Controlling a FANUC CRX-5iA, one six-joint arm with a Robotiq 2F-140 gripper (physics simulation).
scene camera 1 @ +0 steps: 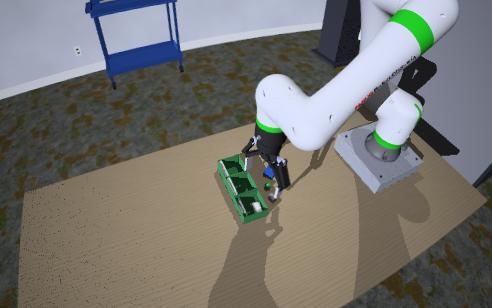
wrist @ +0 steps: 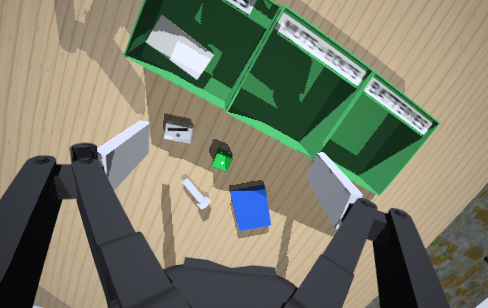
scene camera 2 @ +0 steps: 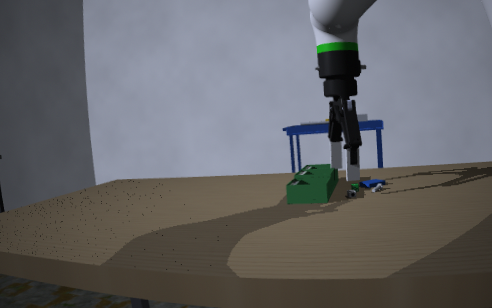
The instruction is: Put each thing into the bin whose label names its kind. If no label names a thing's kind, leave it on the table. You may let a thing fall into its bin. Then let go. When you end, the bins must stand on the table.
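Frame: origin at the arm's base, x right, y down, z ahead, level; metres.
Where they show: gripper, fingertip midpoint: [scene camera 1: 262, 182] [wrist: 232, 152] [scene camera 2: 344, 174]; arm's base, link origin: [scene camera 1: 381, 148].
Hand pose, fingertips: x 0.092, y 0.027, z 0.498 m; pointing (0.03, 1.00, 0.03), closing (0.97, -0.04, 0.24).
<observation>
Each offset is from my fingertips to the top centre of the thing. "pt": to the spot under its first point. Level surfaces: height alone.
A green three-part bin tray @(dx +0.026, dy -0.006, dz +0.068 m) [scene camera 1: 256, 215] [scene camera 2: 307, 194] [wrist: 270, 131] stands on the table. In the wrist view, two labels read NUTS+BOLTS @(pt dx +0.028, dy -0.002, dz +0.101 m) [wrist: 322, 49] and BATTERIES @(pt dx +0.110, dy -0.002, dz +0.094 m) [wrist: 398, 105]; the left label is cut off, ending in "ES". A white domino @(dx -0.072, dy +0.027, dz +0.058 m) [scene camera 1: 257, 206] [wrist: 191, 58] lies in that left bin. Beside the tray lie a silver pencil sharpener @(dx -0.050, dy +0.029, dz -0.014 m) [scene camera 2: 352, 193] [wrist: 178, 132], a small green thing @(dx -0.001, dy +0.024, dz -0.023 m) [scene camera 1: 267, 185] [scene camera 2: 355, 187] [wrist: 222, 160], a pale bolt @(dx -0.012, dy +0.027, dz -0.073 m) [scene camera 2: 377, 188] [wrist: 195, 193] and a blue block @(dx +0.054, dy +0.031, dz -0.068 m) [scene camera 1: 269, 172] [scene camera 2: 372, 183] [wrist: 251, 208]. My gripper [scene camera 1: 260, 180] [scene camera 2: 345, 169] [wrist: 232, 152] is open and empty, above these loose things.
The wooden table @(dy +0.041 m) [scene camera 1: 125, 230] [scene camera 2: 310, 240] carries the arm's grey base block [scene camera 1: 372, 167] on the right in scene camera 1. One finger hangs close to the tray's front wall by the BATTERIES bin. A blue cart [scene camera 1: 145, 59] [scene camera 2: 380, 147] stands on the floor beyond the table.
</observation>
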